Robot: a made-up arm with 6 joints. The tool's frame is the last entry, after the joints.
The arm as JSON. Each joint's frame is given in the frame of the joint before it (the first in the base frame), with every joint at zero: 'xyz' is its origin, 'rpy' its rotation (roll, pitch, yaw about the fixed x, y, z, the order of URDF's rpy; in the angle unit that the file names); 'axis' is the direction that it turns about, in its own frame. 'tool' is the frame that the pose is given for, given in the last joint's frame.
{
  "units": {
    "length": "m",
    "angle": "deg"
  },
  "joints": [
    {
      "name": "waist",
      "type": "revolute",
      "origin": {
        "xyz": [
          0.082,
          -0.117,
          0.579
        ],
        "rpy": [
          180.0,
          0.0,
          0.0
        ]
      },
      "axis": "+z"
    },
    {
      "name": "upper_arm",
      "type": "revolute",
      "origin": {
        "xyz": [
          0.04,
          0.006,
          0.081
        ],
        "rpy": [
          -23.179,
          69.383,
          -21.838
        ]
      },
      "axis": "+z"
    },
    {
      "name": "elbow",
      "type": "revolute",
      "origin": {
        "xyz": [
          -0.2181,
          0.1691,
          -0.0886
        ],
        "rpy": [
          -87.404,
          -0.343,
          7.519
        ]
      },
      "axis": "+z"
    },
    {
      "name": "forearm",
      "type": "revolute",
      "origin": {
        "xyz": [
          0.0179,
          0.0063,
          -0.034
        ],
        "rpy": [
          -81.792,
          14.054,
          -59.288
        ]
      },
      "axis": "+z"
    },
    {
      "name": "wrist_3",
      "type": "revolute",
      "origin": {
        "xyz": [
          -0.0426,
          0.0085,
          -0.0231
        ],
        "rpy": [
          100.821,
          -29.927,
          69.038
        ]
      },
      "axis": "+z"
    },
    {
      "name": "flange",
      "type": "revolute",
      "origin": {
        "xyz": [
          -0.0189,
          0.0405,
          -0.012
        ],
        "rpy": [
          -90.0,
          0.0,
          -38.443
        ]
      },
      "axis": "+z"
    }
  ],
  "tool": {
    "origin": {
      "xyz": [
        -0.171,
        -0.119,
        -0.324
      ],
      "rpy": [
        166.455,
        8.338,
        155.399
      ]
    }
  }
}
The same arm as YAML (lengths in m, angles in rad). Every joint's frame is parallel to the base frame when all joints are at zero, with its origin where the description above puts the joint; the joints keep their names.
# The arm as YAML. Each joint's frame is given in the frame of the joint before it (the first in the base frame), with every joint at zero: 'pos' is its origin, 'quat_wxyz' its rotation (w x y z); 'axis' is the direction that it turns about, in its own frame. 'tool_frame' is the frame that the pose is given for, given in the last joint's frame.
length_unit: m
angle_unit: rad
joints:
  - joint: waist
    pos: [0.082, -0.117, 0.579]
    quat_wxyz: [1.0, 0.0, 0.0, 0.0]
    axis: "-z"
  - joint: upper_arm
    pos: [0.04, -0.006, -0.081]
    quat_wxyz: [1.0, 0.0, 0.0, 0.0]
    axis: [0.945077, -0.045299, -0.323692]
  - joint: elbow
    pos: [-0.155, -0.192, -0.152]
    quat_wxyz: [1.0, 0.0, 0.0, 0.0]
    axis: "-y"
  - joint: forearm
    pos: [0.0, 0.034, 0.019]
    quat_wxyz: [1.0, 0.0, 0.0, 0.0]
    axis: [-0.162701, -0.138501, 0.976906]
  - joint: wrist_3
    pos: [-0.039, 0.001, -0.03]
    quat_wxyz: [1.0, 0.0, 0.0, 0.0]
    axis: "+x"
  - joint: flange
    pos: [-0.012, -0.04, 0.02]
    quat_wxyz: [1.0, 0.0, 0.0, 0.0]
    axis: "+z"
tool_frame:
  pos: [0.119, -0.171, -0.324]
  quat_wxyz: [0.002793, 0.542254, -0.828804, -0.137973]

